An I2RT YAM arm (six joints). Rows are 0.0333 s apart.
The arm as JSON. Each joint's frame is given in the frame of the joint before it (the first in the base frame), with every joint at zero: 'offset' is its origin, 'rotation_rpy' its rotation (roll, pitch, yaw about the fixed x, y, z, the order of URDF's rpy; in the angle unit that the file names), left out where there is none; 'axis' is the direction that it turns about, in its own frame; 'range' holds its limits. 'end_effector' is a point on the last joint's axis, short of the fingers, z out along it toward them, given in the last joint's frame.
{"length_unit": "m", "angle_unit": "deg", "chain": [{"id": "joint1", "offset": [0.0, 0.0, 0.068], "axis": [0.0, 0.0, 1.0], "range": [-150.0, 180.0]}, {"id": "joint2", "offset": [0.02, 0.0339, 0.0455], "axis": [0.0, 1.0, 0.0], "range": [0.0, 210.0]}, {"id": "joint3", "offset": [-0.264, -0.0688, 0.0], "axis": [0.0, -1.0, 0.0], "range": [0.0, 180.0]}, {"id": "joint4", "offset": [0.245, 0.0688, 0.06], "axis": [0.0, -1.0, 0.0], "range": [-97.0, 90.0]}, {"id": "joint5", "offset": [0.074, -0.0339, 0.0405], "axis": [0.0, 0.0, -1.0], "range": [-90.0, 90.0]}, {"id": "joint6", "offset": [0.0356, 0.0, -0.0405], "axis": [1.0, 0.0, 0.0], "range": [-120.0, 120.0]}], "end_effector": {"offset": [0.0, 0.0, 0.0], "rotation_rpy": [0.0, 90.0, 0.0]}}
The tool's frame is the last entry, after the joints.
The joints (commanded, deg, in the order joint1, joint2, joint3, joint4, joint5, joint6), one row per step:
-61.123 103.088 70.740 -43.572 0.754 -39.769
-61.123 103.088 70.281 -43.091 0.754 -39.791
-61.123 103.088 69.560 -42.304 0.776 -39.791
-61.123 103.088 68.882 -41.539 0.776 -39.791
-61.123 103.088 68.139 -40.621 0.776 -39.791
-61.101 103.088 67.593 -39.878 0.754 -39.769
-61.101 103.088 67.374 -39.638 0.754 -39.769
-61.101 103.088 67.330 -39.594 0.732 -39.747
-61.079 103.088 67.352 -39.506 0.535 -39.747
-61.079 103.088 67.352 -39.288 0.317 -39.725
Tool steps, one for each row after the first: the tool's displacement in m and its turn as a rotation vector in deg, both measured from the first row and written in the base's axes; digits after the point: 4 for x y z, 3 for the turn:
-0.0003 0.0005 -0.0019 -0.022 -0.006 0.021
-0.0008 0.0013 -0.0049 -0.090 -0.019 0.016
-0.0012 0.0021 -0.0076 -0.166 -0.061 0.016
-0.0016 0.0028 -0.0106 -0.319 -0.145 0.016
-0.0017 0.0034 -0.0127 -0.479 -0.264 0.022
-0.0019 0.0036 -0.0136 -0.497 -0.274 0.022
-0.0019 0.0037 -0.0138 -0.485 -0.298 0.006
-0.0015 0.0036 -0.0137 -0.489 -0.518 0.077
-0.0012 0.0033 -0.0136 -0.575 -0.813 0.111

